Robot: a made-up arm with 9 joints. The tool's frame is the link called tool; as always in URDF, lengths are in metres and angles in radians. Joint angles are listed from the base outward.
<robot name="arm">
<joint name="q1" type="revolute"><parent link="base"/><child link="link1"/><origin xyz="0.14 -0.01 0.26" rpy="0 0 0"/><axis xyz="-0.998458 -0.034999 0.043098"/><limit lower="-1.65" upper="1.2"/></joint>
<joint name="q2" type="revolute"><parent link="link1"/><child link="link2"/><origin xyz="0.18 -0.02 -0.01" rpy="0 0 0"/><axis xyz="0 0 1"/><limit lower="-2.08" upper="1.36"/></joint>
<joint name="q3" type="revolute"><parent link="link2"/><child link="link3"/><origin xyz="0.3 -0.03 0.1" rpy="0 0 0"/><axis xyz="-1 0 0"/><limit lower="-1.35" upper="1.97"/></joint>
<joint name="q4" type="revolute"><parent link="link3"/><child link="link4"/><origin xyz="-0.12 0 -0.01" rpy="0 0 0"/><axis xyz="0 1 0"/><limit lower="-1.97" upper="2.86"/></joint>
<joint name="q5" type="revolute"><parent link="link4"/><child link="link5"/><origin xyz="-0.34 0.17 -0.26" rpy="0 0 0"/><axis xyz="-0.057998 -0.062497 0.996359"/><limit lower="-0.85" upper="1.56"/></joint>
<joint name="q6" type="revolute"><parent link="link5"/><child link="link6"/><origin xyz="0 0 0.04" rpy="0 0 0"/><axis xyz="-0.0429 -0.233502 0.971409"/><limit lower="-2.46" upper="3.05"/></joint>
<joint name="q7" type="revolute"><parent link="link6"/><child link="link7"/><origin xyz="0.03 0.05 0.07" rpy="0 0 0"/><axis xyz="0 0 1"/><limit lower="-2.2" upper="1.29"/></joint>
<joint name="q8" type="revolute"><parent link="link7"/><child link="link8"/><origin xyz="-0.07 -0.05 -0.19" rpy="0 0 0"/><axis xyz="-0.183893 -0.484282 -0.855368"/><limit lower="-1.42" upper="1.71"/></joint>
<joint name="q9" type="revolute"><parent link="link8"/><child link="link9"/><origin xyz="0.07 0 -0.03" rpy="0 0 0"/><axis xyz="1 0 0"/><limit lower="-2.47" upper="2.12"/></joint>
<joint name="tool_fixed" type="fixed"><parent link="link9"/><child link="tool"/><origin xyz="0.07 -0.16 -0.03" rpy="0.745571 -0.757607 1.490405"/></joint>
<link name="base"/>
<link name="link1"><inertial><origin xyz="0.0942 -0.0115 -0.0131"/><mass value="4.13"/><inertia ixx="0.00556" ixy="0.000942" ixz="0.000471" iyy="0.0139" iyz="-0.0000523" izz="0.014"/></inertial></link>
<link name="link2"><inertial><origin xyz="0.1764 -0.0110 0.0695"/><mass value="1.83"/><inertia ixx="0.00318" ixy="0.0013" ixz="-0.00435" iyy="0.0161" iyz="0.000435" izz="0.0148"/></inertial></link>
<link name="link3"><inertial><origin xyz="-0.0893 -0.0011 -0.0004"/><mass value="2.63"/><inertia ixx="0.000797" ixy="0" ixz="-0.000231" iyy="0.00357" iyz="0" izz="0.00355"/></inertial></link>
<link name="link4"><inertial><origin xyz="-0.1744 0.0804 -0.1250"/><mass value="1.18"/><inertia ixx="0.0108" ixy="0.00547" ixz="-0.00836" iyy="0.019" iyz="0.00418" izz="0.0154"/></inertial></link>
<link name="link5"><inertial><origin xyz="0.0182 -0.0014 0.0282"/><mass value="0.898"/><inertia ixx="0.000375" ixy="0" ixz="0" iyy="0.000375" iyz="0" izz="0.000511"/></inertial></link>
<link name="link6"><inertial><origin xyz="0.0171 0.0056 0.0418"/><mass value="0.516"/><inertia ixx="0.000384" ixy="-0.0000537" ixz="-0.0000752" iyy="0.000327" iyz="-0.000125" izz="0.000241"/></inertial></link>
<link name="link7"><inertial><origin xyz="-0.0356 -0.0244 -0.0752"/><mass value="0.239"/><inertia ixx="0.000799" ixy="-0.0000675" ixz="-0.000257" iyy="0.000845" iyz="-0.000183" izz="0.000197"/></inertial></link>
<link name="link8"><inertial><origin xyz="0.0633 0.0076 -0.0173"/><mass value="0.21"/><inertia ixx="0.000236" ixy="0" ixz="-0.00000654" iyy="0.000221" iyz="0" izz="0.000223"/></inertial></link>
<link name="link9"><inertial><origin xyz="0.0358 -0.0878 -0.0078"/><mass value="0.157"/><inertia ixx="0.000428" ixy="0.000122" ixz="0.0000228" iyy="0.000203" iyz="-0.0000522" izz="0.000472"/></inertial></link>
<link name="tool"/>
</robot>
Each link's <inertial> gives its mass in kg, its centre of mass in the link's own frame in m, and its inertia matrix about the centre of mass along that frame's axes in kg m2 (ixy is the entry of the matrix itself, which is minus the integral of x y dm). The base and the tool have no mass. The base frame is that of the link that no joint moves.
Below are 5 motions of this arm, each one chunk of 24 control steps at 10 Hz.
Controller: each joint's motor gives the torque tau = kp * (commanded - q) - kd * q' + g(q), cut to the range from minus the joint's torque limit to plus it. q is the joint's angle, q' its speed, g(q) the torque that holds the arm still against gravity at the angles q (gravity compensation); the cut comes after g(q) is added. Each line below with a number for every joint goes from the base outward.
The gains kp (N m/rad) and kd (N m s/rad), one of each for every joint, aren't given. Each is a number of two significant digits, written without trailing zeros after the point. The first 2 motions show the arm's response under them.
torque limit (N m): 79 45 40 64 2.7 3.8 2.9 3.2 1.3
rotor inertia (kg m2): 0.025 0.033 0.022 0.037 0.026 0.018 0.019 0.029 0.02
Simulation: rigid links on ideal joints. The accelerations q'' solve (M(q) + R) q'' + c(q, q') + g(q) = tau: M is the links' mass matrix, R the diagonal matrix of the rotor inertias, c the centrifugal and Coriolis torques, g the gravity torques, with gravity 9.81 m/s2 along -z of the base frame. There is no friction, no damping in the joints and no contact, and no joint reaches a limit. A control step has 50 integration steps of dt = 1/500 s. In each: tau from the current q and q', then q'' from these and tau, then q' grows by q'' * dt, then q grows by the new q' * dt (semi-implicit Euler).
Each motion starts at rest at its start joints. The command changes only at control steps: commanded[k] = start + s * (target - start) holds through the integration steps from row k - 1 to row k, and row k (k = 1, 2, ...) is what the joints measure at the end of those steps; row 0 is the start. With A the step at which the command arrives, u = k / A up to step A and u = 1 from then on. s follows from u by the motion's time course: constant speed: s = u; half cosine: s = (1 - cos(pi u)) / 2; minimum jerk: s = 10 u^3 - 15 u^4 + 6 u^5; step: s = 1 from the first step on.
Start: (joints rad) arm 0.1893 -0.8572 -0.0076 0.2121 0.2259 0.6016 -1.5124 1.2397 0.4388
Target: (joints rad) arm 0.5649 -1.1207 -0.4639 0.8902 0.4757 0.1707 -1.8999 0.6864 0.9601
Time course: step
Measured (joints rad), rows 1 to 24:
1: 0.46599 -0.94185 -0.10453 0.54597 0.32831 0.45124 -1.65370 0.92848 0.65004
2: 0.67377 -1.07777 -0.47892 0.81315 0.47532 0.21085 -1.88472 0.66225 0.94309
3: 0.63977 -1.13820 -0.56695 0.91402 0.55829 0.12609 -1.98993 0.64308 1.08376
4: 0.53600 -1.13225 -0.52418 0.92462 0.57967 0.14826 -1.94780 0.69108 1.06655
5: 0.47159 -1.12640 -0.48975 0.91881 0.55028 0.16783 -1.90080 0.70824 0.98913
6: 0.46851 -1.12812 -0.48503 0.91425 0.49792 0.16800 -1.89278 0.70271 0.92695
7: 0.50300 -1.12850 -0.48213 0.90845 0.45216 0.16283 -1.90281 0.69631 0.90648
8: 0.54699 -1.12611 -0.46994 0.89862 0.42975 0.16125 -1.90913 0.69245 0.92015
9: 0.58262 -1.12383 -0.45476 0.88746 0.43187 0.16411 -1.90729 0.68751 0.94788
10: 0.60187 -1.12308 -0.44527 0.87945 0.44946 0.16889 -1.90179 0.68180 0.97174
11: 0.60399 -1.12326 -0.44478 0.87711 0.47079 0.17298 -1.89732 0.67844 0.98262
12: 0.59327 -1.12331 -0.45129 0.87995 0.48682 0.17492 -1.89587 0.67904 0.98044
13: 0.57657 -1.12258 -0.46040 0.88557 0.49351 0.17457 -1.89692 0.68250 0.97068
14: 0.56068 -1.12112 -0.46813 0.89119 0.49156 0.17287 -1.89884 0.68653 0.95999
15: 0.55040 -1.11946 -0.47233 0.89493 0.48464 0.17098 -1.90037 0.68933 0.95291
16: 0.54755 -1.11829 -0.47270 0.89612 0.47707 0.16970 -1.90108 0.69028 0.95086
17: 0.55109 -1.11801 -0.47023 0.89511 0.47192 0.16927 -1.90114 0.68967 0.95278
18: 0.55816 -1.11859 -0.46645 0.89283 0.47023 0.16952 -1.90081 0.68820 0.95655
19: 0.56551 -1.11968 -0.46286 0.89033 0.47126 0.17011 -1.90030 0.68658 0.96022
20: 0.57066 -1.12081 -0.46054 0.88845 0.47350 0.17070 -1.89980 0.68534 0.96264
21: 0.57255 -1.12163 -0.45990 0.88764 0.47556 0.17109 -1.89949 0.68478 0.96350
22: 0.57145 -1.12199 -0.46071 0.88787 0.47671 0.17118 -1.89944 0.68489 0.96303
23: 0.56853 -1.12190 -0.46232 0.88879 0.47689 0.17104 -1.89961 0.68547 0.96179
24: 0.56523 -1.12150 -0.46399 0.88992 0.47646 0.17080 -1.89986 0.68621 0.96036
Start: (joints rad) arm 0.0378 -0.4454 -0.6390 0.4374 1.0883 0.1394 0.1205 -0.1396 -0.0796
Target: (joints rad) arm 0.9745 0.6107 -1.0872 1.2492 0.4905 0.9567 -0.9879 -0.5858 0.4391
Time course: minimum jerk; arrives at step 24
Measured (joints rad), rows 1 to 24:
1: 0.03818 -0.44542 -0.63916 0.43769 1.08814 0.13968 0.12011 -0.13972 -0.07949
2: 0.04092 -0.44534 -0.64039 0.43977 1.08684 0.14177 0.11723 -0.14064 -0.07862
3: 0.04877 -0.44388 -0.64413 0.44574 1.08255 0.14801 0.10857 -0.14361 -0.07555
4: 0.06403 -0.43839 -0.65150 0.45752 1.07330 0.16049 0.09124 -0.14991 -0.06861
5: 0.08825 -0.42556 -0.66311 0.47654 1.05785 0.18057 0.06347 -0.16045 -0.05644
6: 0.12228 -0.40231 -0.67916 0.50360 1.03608 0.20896 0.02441 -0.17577 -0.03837
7: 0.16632 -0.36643 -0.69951 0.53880 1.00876 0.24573 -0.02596 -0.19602 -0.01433
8: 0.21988 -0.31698 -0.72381 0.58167 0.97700 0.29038 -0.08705 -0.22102 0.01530
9: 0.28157 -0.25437 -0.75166 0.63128 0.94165 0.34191 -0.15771 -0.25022 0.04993
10: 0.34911 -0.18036 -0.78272 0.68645 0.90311 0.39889 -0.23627 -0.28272 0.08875
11: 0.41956 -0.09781 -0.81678 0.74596 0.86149 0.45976 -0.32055 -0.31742 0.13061
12: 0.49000 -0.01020 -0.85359 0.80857 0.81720 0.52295 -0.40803 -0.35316 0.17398
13: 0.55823 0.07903 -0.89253 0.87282 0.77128 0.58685 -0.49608 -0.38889 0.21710
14: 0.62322 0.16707 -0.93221 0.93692 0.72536 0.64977 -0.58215 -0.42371 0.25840
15: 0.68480 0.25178 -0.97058 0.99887 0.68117 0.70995 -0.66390 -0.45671 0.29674
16: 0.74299 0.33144 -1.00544 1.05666 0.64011 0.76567 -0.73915 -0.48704 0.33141
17: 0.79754 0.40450 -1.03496 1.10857 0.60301 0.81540 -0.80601 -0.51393 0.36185
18: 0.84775 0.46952 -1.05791 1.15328 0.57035 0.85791 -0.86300 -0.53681 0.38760
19: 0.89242 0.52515 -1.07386 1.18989 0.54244 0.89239 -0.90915 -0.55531 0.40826
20: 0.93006 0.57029 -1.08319 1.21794 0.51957 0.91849 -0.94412 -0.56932 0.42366
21: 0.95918 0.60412 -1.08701 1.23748 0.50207 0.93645 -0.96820 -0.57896 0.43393
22: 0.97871 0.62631 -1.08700 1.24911 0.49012 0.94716 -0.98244 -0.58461 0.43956
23: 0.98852 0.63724 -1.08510 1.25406 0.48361 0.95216 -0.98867 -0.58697 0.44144
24: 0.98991 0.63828 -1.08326 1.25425 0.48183 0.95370 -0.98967 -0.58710 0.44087
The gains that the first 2 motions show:
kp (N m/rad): 31 15 20 66 1.7 3.7 4.3 5 1.7
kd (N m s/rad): 2.5 2.3 1.2 6.2 0.15 0.34 0.35 0.44 0.14
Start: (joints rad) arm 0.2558 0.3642 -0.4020 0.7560 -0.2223 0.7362 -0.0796 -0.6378 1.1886
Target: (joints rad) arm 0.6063 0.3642 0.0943 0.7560 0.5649 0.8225 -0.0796 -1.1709 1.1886
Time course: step
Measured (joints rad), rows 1 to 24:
1: 0.40414 0.37751 -0.13396 0.81437 -0.02218 0.79932 -0.08364 -0.88921 1.18271
2: 0.62571 0.35537 0.07794 0.79621 0.37348 0.82251 -0.09316 -1.16528 1.18873
3: 0.67078 0.32929 0.17326 0.74876 0.68429 0.80434 -0.08197 -1.23623 1.20533
4: 0.62846 0.33344 0.16325 0.72420 0.80228 0.81683 -0.06192 -1.20699 1.20971
5: 0.60588 0.34839 0.11728 0.73455 0.76675 0.83595 -0.06093 -1.17415 1.19612
6: 0.60229 0.36050 0.08276 0.75467 0.65950 0.83420 -0.07488 -1.16371 1.18157
7: 0.60304 0.36720 0.07261 0.76562 0.55726 0.82396 -0.08574 -1.16705 1.17862
8: 0.60468 0.36897 0.08023 0.76508 0.50228 0.81838 -0.08707 -1.17132 1.18475
9: 0.60650 0.36766 0.09255 0.75924 0.49811 0.81842 -0.08317 -1.17194 1.19115
10: 0.60747 0.36560 0.09997 0.75428 0.52468 0.82062 -0.07933 -1.17079 1.19284
11: 0.60733 0.36421 0.10037 0.75277 0.55738 0.82256 -0.07774 -1.17020 1.19069
12: 0.60665 0.36374 0.09690 0.75394 0.57956 0.82348 -0.07805 -1.17051 1.18795
13: 0.60607 0.36385 0.09353 0.75580 0.58619 0.82350 -0.07904 -1.17104 1.18682
14: 0.60586 0.36411 0.09222 0.75689 0.58093 0.82307 -0.07979 -1.17129 1.18739
15: 0.60600 0.36428 0.09276 0.75694 0.57097 0.82260 -0.08002 -1.17123 1.18857
16: 0.60625 0.36431 0.09396 0.75641 0.56249 0.82231 -0.07989 -1.17100 1.18930
17: 0.60642 0.36423 0.09480 0.75589 0.55851 0.82223 -0.07968 -1.17080 1.18927
18: 0.60644 0.36413 0.09495 0.75568 0.55888 0.82229 -0.07955 -1.17072 1.18881
19: 0.60638 0.36408 0.09466 0.75576 0.56169 0.82241 -0.07953 -1.17075 1.18837
20: 0.60630 0.36408 0.09430 0.75594 0.56474 0.82251 -0.07957 -1.17084 1.18824
21: 0.60626 0.36412 0.09411 0.75607 0.56662 0.82256 -0.07960 -1.17093 1.18838
22: 0.60626 0.36418 0.09412 0.75610 0.56700 0.82257 -0.07961 -1.17096 1.18860
23: 0.60628 0.36424 0.09422 0.75606 0.56632 0.82255 -0.07960 -1.17096 1.18874
24: 0.60630 0.36426 0.09432 0.75600 0.56530 0.82252 -0.07959 -1.17093 1.18875

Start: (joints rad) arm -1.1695 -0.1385 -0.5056 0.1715 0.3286 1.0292 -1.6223 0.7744 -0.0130
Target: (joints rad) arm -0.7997 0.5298 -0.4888 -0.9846 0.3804 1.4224 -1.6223 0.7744 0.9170
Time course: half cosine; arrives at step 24
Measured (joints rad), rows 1 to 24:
1: -1.16960 -0.13720 -0.50714 0.16902 0.32835 1.02951 -1.62271 0.77476 -0.01225
2: -1.16882 -0.13273 -0.51128 0.15992 0.32714 1.03103 -1.62404 0.77560 -0.00785
3: -1.16516 -0.12424 -0.51592 0.14178 0.32441 1.03496 -1.62602 0.77641 0.00411
4: -1.15729 -0.11123 -0.51858 0.11362 0.32076 1.04239 -1.62786 0.77690 0.02598
5: -1.14480 -0.09335 -0.51842 0.07548 0.31780 1.05401 -1.62895 0.77706 0.05783
6: -1.12822 -0.07043 -0.51597 0.02825 0.31727 1.06986 -1.62912 0.77692 0.09824
7: -1.10856 -0.04250 -0.51223 -0.02675 0.32012 1.08939 -1.62854 0.77661 0.14521
8: -1.08677 -0.00984 -0.50810 -0.08810 0.32610 1.11180 -1.62754 0.77626 0.19700
9: -1.06353 0.02695 -0.50410 -0.15454 0.33393 1.13618 -1.62645 0.77597 0.25229
10: -1.03923 0.06703 -0.50037 -0.22494 0.34205 1.16178 -1.62552 0.77578 0.31024
11: -1.01421 0.10941 -0.49684 -0.29826 0.34921 1.18807 -1.62481 0.77567 0.37018
12: -0.98880 0.15303 -0.49338 -0.37336 0.35490 1.21466 -1.62427 0.77561 0.43141
13: -0.96338 0.19690 -0.48991 -0.44903 0.35934 1.24126 -1.62381 0.77554 0.49308
14: -0.93838 0.24013 -0.48652 -0.52401 0.36314 1.26756 -1.62335 0.77545 0.55415
15: -0.91428 0.28197 -0.48338 -0.59699 0.36690 1.29318 -1.62283 0.77533 0.61356
16: -0.89154 0.32178 -0.48074 -0.66670 0.37089 1.31769 -1.62226 0.77516 0.67025
17: -0.87063 0.35905 -0.47883 -0.73195 0.37503 1.34062 -1.62169 0.77495 0.72323
18: -0.85195 0.39336 -0.47785 -0.79159 0.37899 1.36151 -1.62117 0.77469 0.77160
19: -0.83586 0.42435 -0.47787 -0.84462 0.38238 1.37994 -1.62073 0.77438 0.81456
20: -0.82259 0.45171 -0.47886 -0.89012 0.38492 1.39557 -1.62039 0.77404 0.85139
21: -0.81229 0.47514 -0.48062 -0.92732 0.38652 1.40816 -1.62014 0.77368 0.88143
22: -0.80500 0.49435 -0.48288 -0.95558 0.38727 1.41754 -1.61999 0.77332 0.90415
23: -0.80068 0.50899 -0.48528 -0.97442 0.38735 1.42359 -1.61992 0.77300 0.91915
24: -0.79925 0.51870 -0.48746 -0.98352 0.38696 1.42627 -1.61992 0.77273 0.92613

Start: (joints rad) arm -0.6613 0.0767 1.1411 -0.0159 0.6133 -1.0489 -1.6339 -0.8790 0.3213
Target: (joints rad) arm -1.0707 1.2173 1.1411 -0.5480 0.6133 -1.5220 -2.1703 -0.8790 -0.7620
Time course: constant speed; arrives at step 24
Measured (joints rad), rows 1 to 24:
1: -0.67127 0.08341 1.14240 -0.02431 0.61773 -1.05719 -1.64417 -0.87536 0.30398
2: -0.69050 0.10483 1.14157 -0.04315 0.62550 -1.07501 -1.66598 -0.87224 0.26110
3: -0.71140 0.14182 1.13850 -0.06650 0.63097 -1.09599 -1.69111 -0.87284 0.20546
4: -0.73005 0.19024 1.13626 -0.09070 0.63137 -1.11670 -1.71525 -0.87535 0.15080
5: -0.74595 0.24458 1.13723 -0.11473 0.62743 -1.13697 -1.73816 -0.87754 0.10299
6: -0.75996 0.30052 1.14142 -0.13850 0.62142 -1.15747 -1.76066 -0.87879 0.06076
7: -0.77331 0.35553 1.14705 -0.16196 0.61550 -1.17835 -1.78315 -0.87943 0.02011
8: -0.78717 0.40852 1.15194 -0.18499 0.61106 -1.19924 -1.80563 -0.87981 -0.02208
9: -0.80238 0.45924 1.15457 -0.20757 0.60867 -1.21975 -1.82806 -0.88004 -0.06665
10: -0.81924 0.50792 1.15447 -0.22975 0.60830 -1.23970 -1.85042 -0.88010 -0.11278
11: -0.83755 0.55499 1.15210 -0.25166 0.60955 -1.25912 -1.87276 -0.87996 -0.15921
12: -0.85668 0.60104 1.14850 -0.27344 0.61178 -1.27820 -1.89508 -0.87967 -0.20510
13: -0.87588 0.64666 1.14486 -0.29519 0.61430 -1.29719 -1.91740 -0.87932 -0.25034
14: -0.89454 0.69236 1.14218 -0.31701 0.61646 -1.31628 -1.93970 -0.87899 -0.29519
15: -0.91231 0.73849 1.14104 -0.33895 0.61783 -1.33563 -1.96201 -0.87878 -0.34000
16: -0.92921 0.78518 1.14147 -0.36103 0.61822 -1.35529 -1.98433 -0.87872 -0.38497
17: -0.94548 0.83240 1.14306 -0.38323 0.61773 -1.37521 -2.00666 -0.87880 -0.43009
18: -0.96152 0.88001 1.14513 -0.40551 0.61662 -1.39531 -2.02903 -0.87900 -0.47526
19: -0.97773 0.92783 1.14694 -0.42783 0.61529 -1.41543 -2.05143 -0.87922 -0.52041
20: -0.99435 0.97568 1.14796 -0.45013 0.61414 -1.43547 -2.07384 -0.87941 -0.56551
21: -1.01144 1.02349 1.14797 -0.47240 0.61346 -1.45533 -2.09624 -0.87950 -0.61057
22: -1.02892 1.07121 1.14709 -0.49463 0.61338 -1.47500 -2.11863 -0.87948 -0.65563
23: -1.04656 1.11887 1.14570 -0.51682 0.61385 -1.49453 -2.14099 -0.87937 -0.70070
24: -1.06414 1.16649 1.14429 -0.53898 0.61464 -1.51399 -2.16333 -0.87924 -0.74579

